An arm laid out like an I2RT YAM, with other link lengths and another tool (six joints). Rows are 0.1 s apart.
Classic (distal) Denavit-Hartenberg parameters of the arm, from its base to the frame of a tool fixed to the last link. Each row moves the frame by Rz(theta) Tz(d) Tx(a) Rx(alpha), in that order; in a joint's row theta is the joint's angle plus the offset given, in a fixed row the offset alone. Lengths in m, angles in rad.
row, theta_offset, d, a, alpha
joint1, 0, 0.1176, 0.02, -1.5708
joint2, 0, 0, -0.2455, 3.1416
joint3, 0.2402, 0, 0.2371, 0
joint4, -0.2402, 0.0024, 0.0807, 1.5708
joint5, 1.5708, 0.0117, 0, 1.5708
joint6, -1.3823, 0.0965, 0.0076, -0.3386
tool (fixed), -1.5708, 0.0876, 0, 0
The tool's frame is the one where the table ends.
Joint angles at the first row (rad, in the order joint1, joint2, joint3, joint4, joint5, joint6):
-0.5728 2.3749 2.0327 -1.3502 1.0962 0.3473
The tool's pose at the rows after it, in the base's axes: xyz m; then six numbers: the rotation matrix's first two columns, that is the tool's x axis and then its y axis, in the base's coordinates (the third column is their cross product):
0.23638, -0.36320, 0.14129, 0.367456, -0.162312, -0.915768, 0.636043, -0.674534, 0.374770
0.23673, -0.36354, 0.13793, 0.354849, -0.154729, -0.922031, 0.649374, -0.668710, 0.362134
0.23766, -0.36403, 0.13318, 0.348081, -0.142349, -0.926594, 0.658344, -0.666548, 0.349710
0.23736, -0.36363, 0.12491, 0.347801, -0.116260, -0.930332, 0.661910, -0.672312, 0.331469
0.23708, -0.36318, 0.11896, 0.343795, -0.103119, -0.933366, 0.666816, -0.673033, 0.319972
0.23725, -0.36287, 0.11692, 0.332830, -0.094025, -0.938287, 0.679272, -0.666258, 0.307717
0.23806, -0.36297, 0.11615, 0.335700, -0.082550, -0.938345, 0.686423, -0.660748, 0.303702
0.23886, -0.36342, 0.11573, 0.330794, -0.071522, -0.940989, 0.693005, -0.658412, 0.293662
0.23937, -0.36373, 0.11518, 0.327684, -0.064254, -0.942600, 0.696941, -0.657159, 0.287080
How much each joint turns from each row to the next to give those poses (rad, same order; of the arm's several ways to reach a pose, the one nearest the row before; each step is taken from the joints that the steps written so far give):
-0.0030 -0.0389 -0.0278 0.0309 0.0168 -0.0164
0.0007 -0.0035 -0.0245 0.0263 0.0061 -0.0229
0.0000 0.0012 -0.0156 0.0225 -0.0031 -0.0206
-0.0023 0.0000 -0.0198 0.0217 -0.0210 -0.0190
-0.0003 0.0000 -0.0202 0.0206 -0.0072 -0.0126
0.0015 -0.0072 -0.0233 0.0229 0.0034 -0.0233
0.0000 -0.0138 -0.0199 0.0264 -0.0072 -0.0259
-0.0004 -0.0012 -0.0004 0.0042 -0.0042 -0.0168
-0.0004 0.0001 0.0001 0.0026 -0.0031 -0.0103

